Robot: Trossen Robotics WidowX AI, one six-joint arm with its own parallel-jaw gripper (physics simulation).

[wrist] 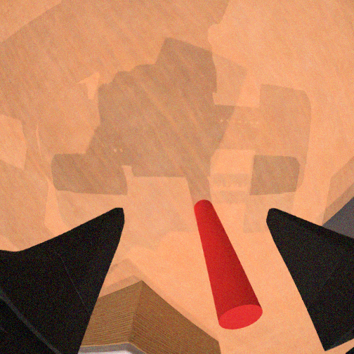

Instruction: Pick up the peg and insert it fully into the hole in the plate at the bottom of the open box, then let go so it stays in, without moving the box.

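Note:
A red round peg (227, 265) stands upright on the tabletop in the wrist view, right of centre in the lower half, its brighter top face toward the camera. My gripper (197, 215) is open, with one black finger at the left and one at the right. The peg lies between the two fingers in this view, with space on both sides, a little nearer the right finger. The open box with the plate and its hole cannot be made out for certain; a dark grey piece (345, 220) shows at the right edge, partly hidden by the right finger.
A brown block (145, 315) with a light top stands at the bottom, left of the peg, partly behind the left finger and cut off by the frame. The orange-tan wood-grain tabletop (280, 40) carries shadows of the arm and gripper.

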